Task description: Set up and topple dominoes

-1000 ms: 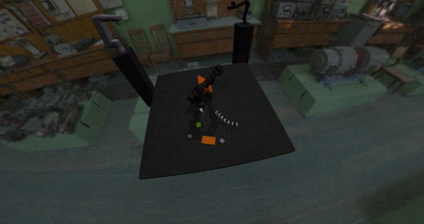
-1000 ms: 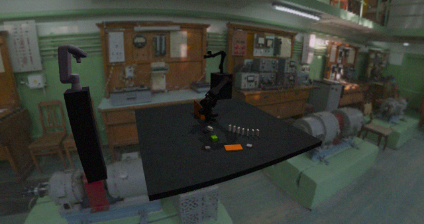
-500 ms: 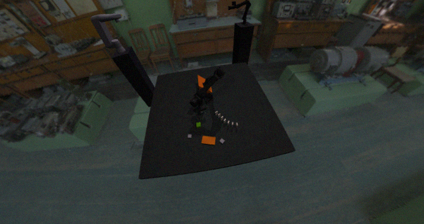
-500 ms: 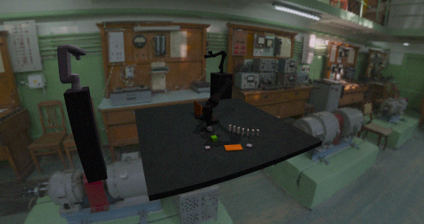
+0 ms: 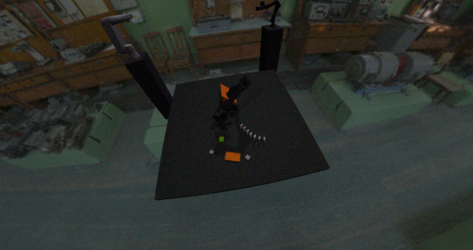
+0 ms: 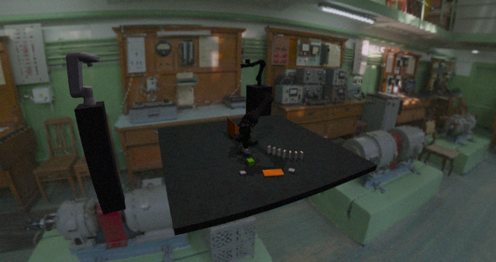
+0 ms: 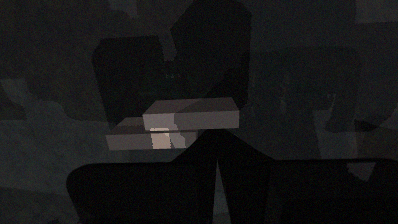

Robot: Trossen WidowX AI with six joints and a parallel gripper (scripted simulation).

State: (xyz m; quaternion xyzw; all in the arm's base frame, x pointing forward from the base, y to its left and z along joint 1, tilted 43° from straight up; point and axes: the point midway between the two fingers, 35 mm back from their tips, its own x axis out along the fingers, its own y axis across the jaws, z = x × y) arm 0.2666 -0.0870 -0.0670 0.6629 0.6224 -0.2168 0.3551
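My gripper tip is 170 mm short of the green cube, 70 mm to the left of it and 10 mm below it. From my gripper tip the other things lie so: flat orange plate (340 mm ahead, 20 mm to the right).
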